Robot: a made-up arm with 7 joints.
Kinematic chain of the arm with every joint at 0, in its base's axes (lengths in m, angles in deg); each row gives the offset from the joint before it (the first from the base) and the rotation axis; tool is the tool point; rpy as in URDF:
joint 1: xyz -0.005 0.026 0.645 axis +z
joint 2: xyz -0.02 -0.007 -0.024 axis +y
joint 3: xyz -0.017 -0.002 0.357 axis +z
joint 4: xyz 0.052 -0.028 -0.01 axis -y
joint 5: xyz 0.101 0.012 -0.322 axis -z
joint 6: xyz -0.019 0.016 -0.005 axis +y
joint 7: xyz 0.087 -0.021 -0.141 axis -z
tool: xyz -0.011 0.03 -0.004 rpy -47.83 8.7 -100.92
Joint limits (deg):
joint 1: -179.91..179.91
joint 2: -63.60..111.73
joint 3: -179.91..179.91
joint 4: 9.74..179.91
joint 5: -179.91..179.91
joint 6: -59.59..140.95
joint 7: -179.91..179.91
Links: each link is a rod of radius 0.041 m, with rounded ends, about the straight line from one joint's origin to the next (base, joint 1, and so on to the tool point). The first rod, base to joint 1, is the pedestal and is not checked.
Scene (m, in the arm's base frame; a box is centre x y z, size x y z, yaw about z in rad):
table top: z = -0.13
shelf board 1: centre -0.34 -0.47 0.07 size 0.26 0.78 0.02 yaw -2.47
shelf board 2: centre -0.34 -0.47 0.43 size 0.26 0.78 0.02 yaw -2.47
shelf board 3: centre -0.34 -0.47 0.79 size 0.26 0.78 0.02 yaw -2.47
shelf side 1: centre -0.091 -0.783 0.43 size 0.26 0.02 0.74 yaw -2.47
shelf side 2: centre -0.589 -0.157 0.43 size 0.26 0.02 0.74 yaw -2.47
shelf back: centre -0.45 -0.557 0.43 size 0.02 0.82 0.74 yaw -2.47
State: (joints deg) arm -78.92 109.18 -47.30 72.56 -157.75 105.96 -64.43
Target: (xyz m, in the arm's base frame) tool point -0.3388 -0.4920 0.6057
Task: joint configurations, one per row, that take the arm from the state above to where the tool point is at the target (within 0.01 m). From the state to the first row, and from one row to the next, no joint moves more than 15 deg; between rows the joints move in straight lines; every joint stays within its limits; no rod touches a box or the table.
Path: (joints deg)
1: -76.06 102.00 -40.65 59.36 -150.47 114.71 -65.36
2: -73.21 94.82 -34.00 46.16 -143.19 123.45 -66.30
3: -70.35 87.64 -27.34 32.96 -135.91 132.20 -67.23
4: -67.50 80.46 -20.69 19.75 -128.63 140.95 -68.17
5: -58.29 82.35 -33.97 17.50 -130.37 140.84 -65.82
6: -49.07 84.24 -47.24 15.25 -132.11 140.72 -63.48
7: -39.86 86.13 -60.51 13.00 -133.85 140.61 -61.14
8: -48.28 86.39 -62.76 25.44 -137.05 134.03 -61.52
9: -56.69 86.65 -65.00 37.87 -140.24 127.44 -61.89
10: -65.11 86.92 -67.24 50.30 -143.44 120.86 -62.27
11: -73.52 87.18 -69.49 62.74 -146.63 114.27 -62.65

